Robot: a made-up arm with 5 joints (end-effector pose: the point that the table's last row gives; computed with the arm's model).
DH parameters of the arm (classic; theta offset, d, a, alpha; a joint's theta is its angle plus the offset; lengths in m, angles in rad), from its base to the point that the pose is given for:
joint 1: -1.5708 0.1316 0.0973 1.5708
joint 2: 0 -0.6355 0.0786 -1.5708
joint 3: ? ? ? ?
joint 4: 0 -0.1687 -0.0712 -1.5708
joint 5: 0.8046 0 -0.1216 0
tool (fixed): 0.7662 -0.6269 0 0
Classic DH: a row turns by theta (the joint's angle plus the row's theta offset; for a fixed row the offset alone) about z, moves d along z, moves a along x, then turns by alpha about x.
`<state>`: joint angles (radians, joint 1 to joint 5).
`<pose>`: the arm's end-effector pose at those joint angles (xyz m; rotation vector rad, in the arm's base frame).
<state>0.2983 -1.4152 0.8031 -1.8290 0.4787</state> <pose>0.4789 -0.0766 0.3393 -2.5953 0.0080 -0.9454</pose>
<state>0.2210 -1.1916 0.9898 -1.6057 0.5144</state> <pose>0.3529 0.0354 0.2912 -2.6942 0.0932 -1.5076</pose>
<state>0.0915 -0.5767 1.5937 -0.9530 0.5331</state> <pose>0.3069 0.1179 -0.2205 1.3557 0.0663 2.2260</pose>
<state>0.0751 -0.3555 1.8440 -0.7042 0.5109</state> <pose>0.3963 0.0292 -0.3942 0.8829 0.1855 2.4274</pose>
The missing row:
joint 3: 0 -0.1148 0.2505 1.5708
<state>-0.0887 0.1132 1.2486 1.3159 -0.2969</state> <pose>1.4016 -0.5041 -0.2840 -1.1040 -0.8578 0.7940</pose>
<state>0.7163 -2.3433 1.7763 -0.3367 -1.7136</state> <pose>0.1971 0.5185 0.7065 2.1677 0.9111 0.7790</pose>
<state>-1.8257 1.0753 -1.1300 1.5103 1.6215</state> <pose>-0.4218 0.2341 0.5380 0.6730 2.2218 -1.5387</pose>
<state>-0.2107 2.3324 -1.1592 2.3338 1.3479</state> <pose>0.1028 0.4102 0.2200 1.2078 -1.1947 2.1691</pose>
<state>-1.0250 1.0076 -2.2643 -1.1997 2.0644</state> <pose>-0.1261 -1.0037 0.2523 -1.8946 -0.1451 -0.3379</pose>
